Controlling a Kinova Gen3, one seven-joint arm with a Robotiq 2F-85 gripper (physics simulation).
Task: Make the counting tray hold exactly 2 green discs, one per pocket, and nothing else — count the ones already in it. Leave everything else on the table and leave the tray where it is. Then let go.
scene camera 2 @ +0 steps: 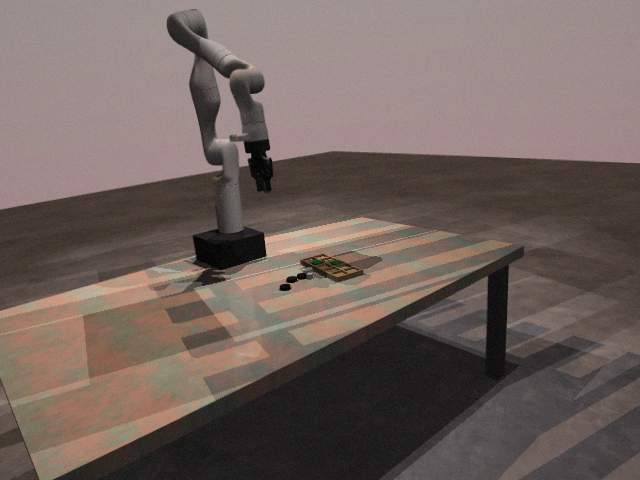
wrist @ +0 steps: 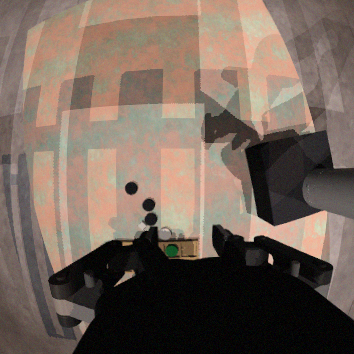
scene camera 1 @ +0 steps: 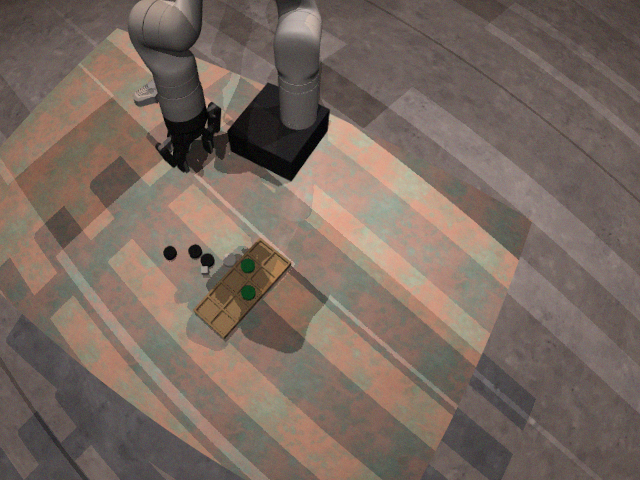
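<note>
The tan counting tray (scene camera 1: 223, 321) (scene camera 2: 352, 271) (wrist: 190, 248) has two rows of pockets. Two green discs lie in separate pockets: one green disc (scene camera 1: 247, 266) (scene camera 2: 317, 262) (wrist: 172, 250) in the row beside the loose pieces, the other green disc (scene camera 1: 248, 292) (scene camera 2: 335, 262) in the opposite row. No other piece shows in the tray in scene camera 1. My gripper (scene camera 1: 195, 158) (scene camera 2: 263, 189) (wrist: 184, 234) is partly open and empty, high above the table near the base and apart from the tray. It hides part of the tray in the wrist view.
Three black discs (scene camera 1: 170, 252) (scene camera 2: 284, 287) (wrist: 131, 188), a small white cube (scene camera 1: 204, 269) (scene camera 2: 309, 275) (wrist: 143, 226) and a pale disc (scene camera 1: 230, 259) (wrist: 165, 233) lie on the table beside the tray. The black robot base (scene camera 1: 273, 129) (scene camera 2: 230, 249) (wrist: 285, 182) stands at the table's back edge.
</note>
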